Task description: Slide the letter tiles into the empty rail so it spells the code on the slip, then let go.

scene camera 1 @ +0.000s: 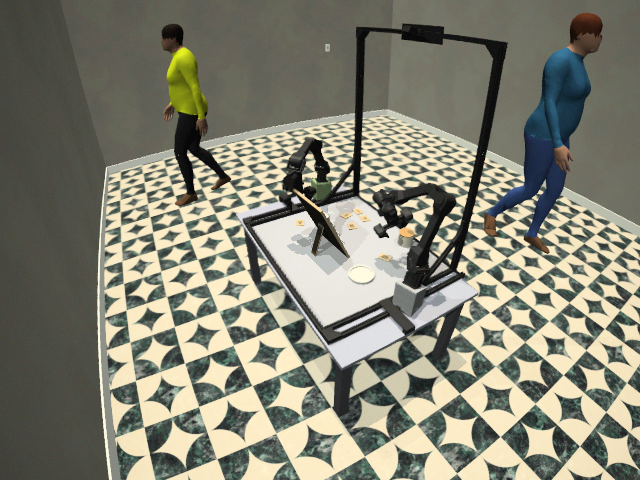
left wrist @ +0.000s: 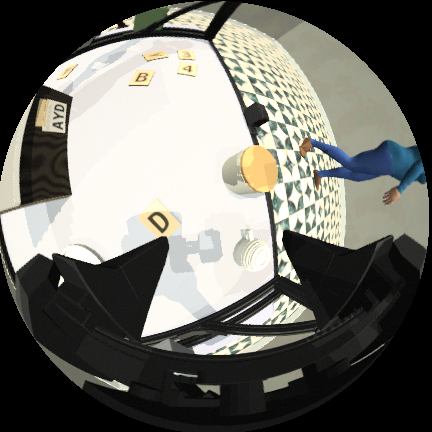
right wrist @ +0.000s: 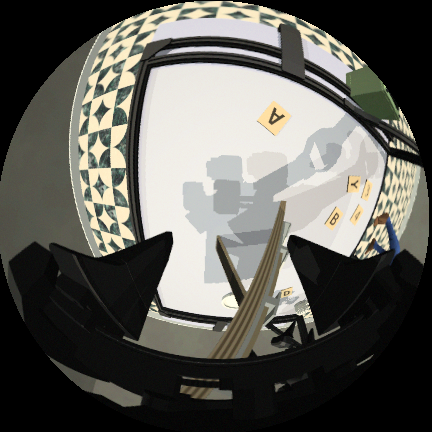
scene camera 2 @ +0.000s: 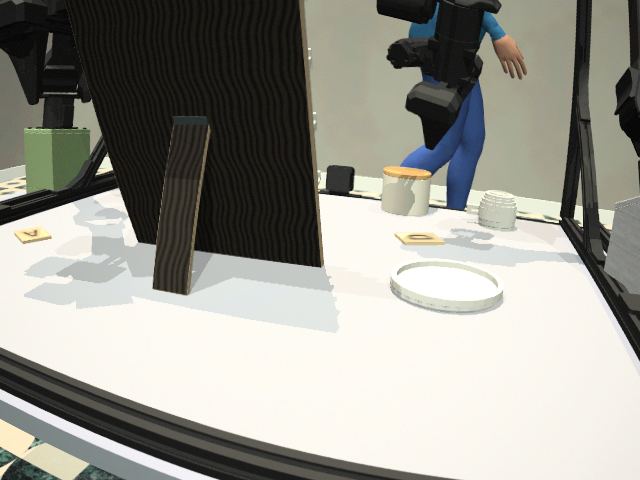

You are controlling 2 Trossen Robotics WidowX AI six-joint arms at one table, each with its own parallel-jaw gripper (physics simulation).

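Frame: origin at the left arm's base, x down, y back, z left, level; metres.
Seen in the pictures: left gripper, fingertip midpoint: [scene camera 1: 396, 232] [left wrist: 226, 239] [right wrist: 303, 324] [scene camera 2: 438, 133]; right gripper, fingertip midpoint: [scene camera 1: 299, 209] [right wrist: 232, 239] [scene camera 2: 61, 103]; left arm's base, origin of the base link: [scene camera 1: 411, 284] [left wrist: 178, 384]; right arm's base, origin of the base link: [scene camera 1: 321, 180] [scene camera 2: 56, 129].
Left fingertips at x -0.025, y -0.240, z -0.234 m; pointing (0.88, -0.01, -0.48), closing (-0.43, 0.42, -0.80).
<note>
Pixels of each thing's top centre, then the offset from my left fingertips to it. "pt": a spot on its surface instead.
- slip, surface spot: [left wrist: 59, 116] pt dx +0.121, dy -0.315, dz +0.126 m
- Tile D, middle of its top: [scene camera 2: 419, 237] [left wrist: 158, 220] [right wrist: 286, 292] [scene camera 1: 385, 257] dx +0.141, dy -0.023, dz +0.037 m
- Tile A, middle of its top: [scene camera 2: 32, 233] [right wrist: 274, 117] [scene camera 1: 300, 222] dx +0.141, dy -0.557, dz +0.112 m
- Tile Y, middle of its top: [right wrist: 354, 183] [left wrist: 155, 54] dx +0.141, dy -0.417, dz -0.125 m
- Tiles B, middle of its top: [left wrist: 141, 76] [right wrist: 334, 218] dx +0.141, dy -0.323, dz -0.062 m
- lidded jar, middle of its top: [scene camera 2: 407, 170] [left wrist: 262, 167] [scene camera 1: 406, 232] dx +0.077, dy -0.017, dz -0.139 m
- ribbed white cup, middle of its top: [scene camera 2: 493, 192] [left wrist: 261, 253] [right wrist: 304, 311] dx +0.090, dy +0.119, dz -0.074 m
- white round plate, middle of its top: [scene camera 2: 448, 277] [left wrist: 81, 277] [right wrist: 237, 302] [scene camera 1: 361, 273] dx +0.130, dy -0.026, dz +0.223 m
The leaning board [scene camera 1: 330, 235] [scene camera 2: 248, 129] [left wrist: 45, 175] [right wrist: 260, 280] carries a slip [left wrist: 59, 116] reading AYD. Grey rails stick out of its front edge-on in the right wrist view; their contents are hidden. Tile D [scene camera 1: 385, 257] [scene camera 2: 418, 238] [left wrist: 159, 220] [right wrist: 286, 293] lies flat near the plate. Tile A [scene camera 1: 299, 222] [scene camera 2: 32, 234] [right wrist: 274, 118] lies behind the board. Tile Y [left wrist: 155, 55] [right wrist: 354, 184] lies near the far tiles. My left gripper [left wrist: 226, 239] is open and empty, above the table near D. My right gripper [right wrist: 232, 239] is open and empty above the board's edge.
Tiles B [left wrist: 141, 78] [right wrist: 334, 218], 4 [left wrist: 188, 69] and 3 [left wrist: 186, 54] lie near Y. A lidded jar [scene camera 2: 405, 193] [left wrist: 257, 169] and a ribbed white cup [scene camera 2: 497, 209] [left wrist: 251, 254] stand beyond D. A white round plate [scene camera 1: 361, 274] [scene camera 2: 447, 286] lies nearby.
</note>
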